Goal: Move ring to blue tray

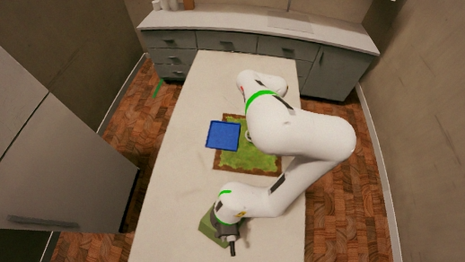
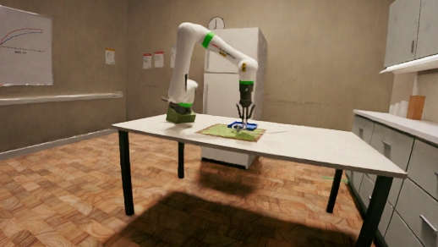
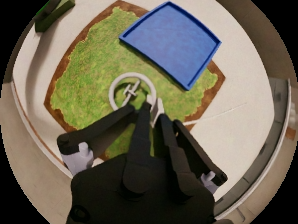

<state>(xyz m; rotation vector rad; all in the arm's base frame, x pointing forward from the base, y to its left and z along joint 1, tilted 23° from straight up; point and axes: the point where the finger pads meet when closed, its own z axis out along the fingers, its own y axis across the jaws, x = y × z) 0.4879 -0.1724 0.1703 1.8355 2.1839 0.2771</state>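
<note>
Now: the blue tray 1 cm behind my hand, 18 cm to the left of it and 6 cm below it. The rest, counted from my hand: green mat: 7 cm behind, 2 cm to the left, 8 cm below; grey stake: 4 cm behind, 1 cm to the left, 4 cm below.
</note>
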